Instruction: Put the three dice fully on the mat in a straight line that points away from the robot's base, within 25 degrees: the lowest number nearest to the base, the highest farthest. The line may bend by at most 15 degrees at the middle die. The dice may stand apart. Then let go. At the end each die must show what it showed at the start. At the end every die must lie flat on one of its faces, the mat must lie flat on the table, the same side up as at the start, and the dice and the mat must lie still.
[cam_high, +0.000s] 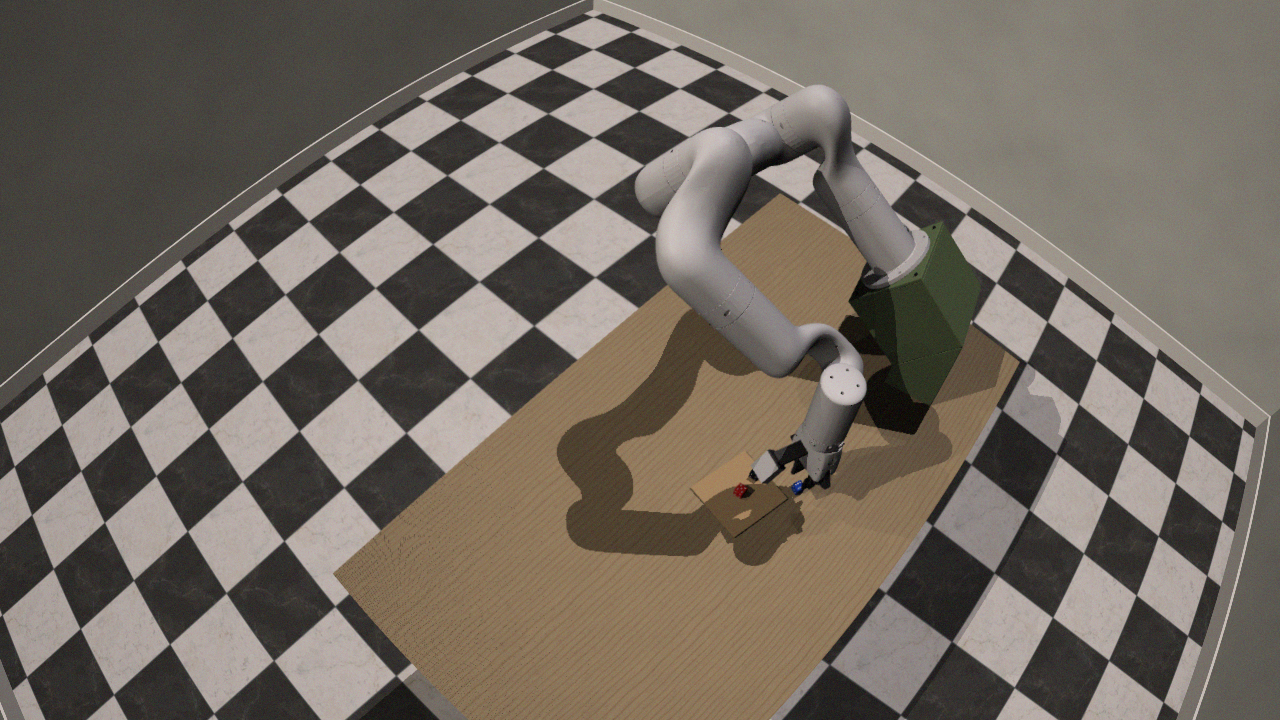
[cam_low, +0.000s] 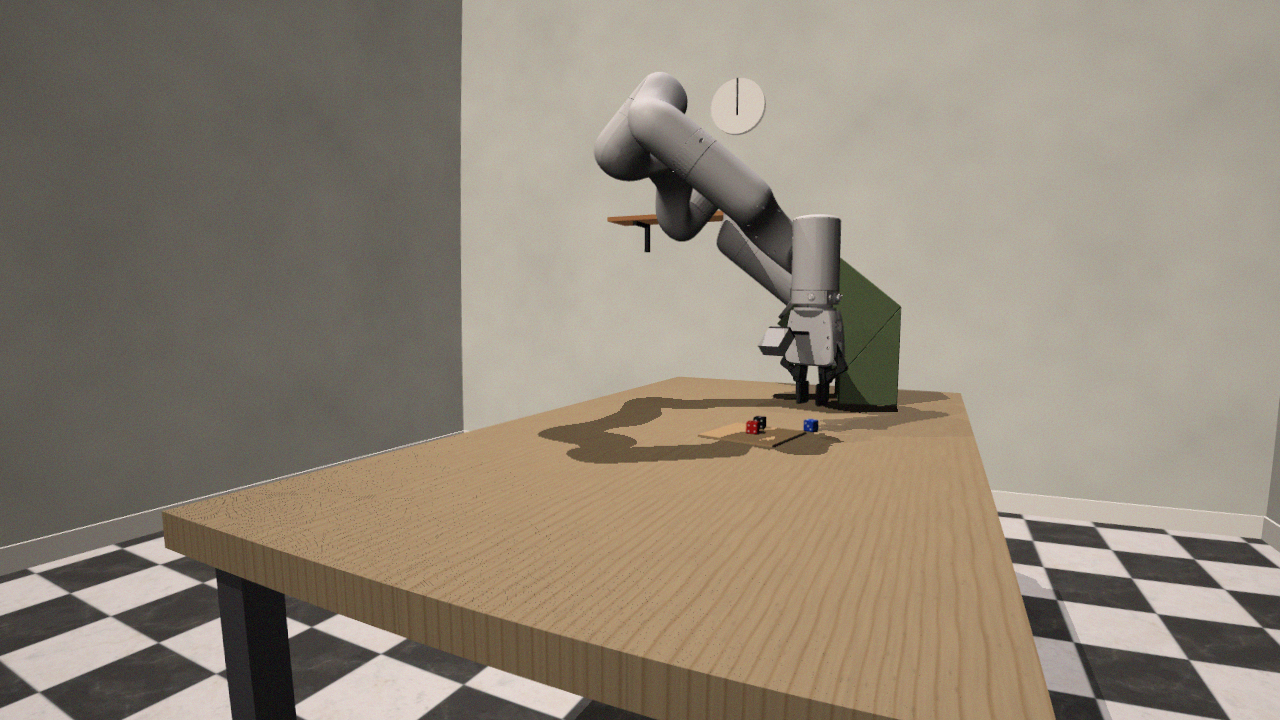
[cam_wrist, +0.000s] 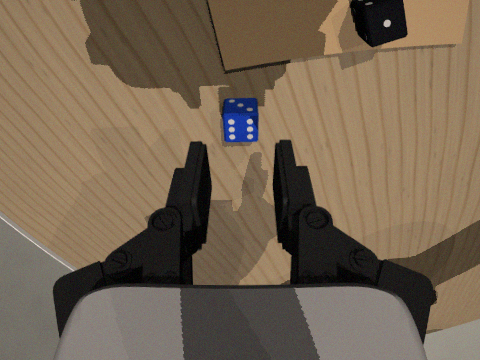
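The blue die is 6 cm below my hand. From my hand the other things lie so: tan mat (9 cm to the right, 8 cm ahead, 7 cm below); red die (9 cm to the right, 8 cm ahead, 6 cm below); black die (9 cm to the right, 6 cm below, 3 cm ahead).
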